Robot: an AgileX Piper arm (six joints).
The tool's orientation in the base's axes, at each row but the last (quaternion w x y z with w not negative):
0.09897, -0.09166, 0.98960, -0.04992
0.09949, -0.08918, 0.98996, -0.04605
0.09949, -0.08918, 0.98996, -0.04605
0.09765, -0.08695, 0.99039, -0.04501
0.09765, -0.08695, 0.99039, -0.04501
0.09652, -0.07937, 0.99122, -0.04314
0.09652, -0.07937, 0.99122, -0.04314
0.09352, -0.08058, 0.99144, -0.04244
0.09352, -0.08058, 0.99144, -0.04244
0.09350, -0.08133, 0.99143, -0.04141
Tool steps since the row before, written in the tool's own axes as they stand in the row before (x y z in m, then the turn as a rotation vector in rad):
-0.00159, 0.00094, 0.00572, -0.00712, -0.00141, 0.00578
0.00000, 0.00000, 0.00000, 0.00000, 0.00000, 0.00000
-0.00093, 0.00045, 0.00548, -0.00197, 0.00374, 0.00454
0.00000, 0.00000, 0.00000, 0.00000, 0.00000, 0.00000
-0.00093, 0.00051, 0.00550, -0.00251, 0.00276, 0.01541
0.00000, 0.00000, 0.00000, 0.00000, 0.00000, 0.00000
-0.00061, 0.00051, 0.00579, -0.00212, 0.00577, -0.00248
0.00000, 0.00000, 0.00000, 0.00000, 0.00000, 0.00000
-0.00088, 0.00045, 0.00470, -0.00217, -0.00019, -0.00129
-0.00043, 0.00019, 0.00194, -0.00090, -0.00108, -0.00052
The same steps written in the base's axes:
0.00254, 0.00076, -0.00539, 0.00829, -0.00048, -0.00414
0.00000, 0.00000, 0.00000, 0.00000, 0.00000, 0.00000
0.00195, 0.00021, -0.00522, 0.00221, 0.00370, -0.00447
0.00000, 0.00000, 0.00000, 0.00000, 0.00000, 0.00000
0.00192, 0.00027, -0.00525, 0.00507, 0.00205, -0.01488
0.00000, 0.00000, 0.00000, 0.00000, 0.00000, 0.00000
0.00166, 0.00020, -0.00560, 0.00070, 0.00620, 0.00223
0.00000, 0.00000, 0.00000, 0.00000, 0.00000, 0.00000
0.00169, 0.00027, -0.00449, 0.00188, 0.00027, 0.00167
0.00076, 0.00013, -0.00184, 0.00094, -0.00088, 0.00078

